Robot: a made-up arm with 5 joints.
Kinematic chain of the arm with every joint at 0, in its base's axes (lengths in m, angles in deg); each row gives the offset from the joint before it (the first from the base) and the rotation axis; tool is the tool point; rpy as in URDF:
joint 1: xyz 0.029 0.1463 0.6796 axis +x
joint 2: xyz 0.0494 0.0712 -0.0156 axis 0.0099 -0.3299 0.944
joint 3: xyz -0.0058 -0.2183 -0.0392 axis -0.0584 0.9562 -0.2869
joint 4: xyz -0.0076 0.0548 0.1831 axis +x
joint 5: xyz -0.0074 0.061 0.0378 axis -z
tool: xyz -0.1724 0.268 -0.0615 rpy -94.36 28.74 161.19
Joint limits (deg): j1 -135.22..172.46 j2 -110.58..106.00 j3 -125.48..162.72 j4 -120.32..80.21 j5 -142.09..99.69
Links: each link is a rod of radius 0.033 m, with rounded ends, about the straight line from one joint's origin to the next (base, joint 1, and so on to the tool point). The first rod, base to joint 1, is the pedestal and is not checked.
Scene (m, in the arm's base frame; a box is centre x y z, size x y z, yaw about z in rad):
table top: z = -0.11
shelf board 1: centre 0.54 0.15 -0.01 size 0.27 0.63 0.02 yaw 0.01
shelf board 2: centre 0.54 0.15 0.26 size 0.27 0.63 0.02 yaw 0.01
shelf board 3: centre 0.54 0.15 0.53 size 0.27 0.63 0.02 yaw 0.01
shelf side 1: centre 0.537 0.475 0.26 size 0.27 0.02 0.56 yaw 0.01
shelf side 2: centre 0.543 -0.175 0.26 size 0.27 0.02 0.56 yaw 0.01
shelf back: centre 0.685 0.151 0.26 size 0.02 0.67 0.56 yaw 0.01
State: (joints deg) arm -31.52 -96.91 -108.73 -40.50 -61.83
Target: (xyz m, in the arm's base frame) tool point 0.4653 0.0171 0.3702
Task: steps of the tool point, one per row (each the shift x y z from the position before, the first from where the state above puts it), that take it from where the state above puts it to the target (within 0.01 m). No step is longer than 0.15 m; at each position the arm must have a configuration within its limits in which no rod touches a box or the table.
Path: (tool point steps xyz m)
1: -0.0183 -0.0928 0.0264
2: 0.0133 -0.0978 0.0174
3: 0.0451 -0.0930 0.0070
4: 0.0745 -0.0786 -0.0026
5: 0.0990 -0.0555 -0.0099
6: 0.1161 -0.0257 -0.0134
7: 0.1247 0.0081 -0.0120
8: 0.1232 0.0430 -0.0056
9: 0.1120 0.0755 0.0056
10: 0.0917 0.1025 0.0205

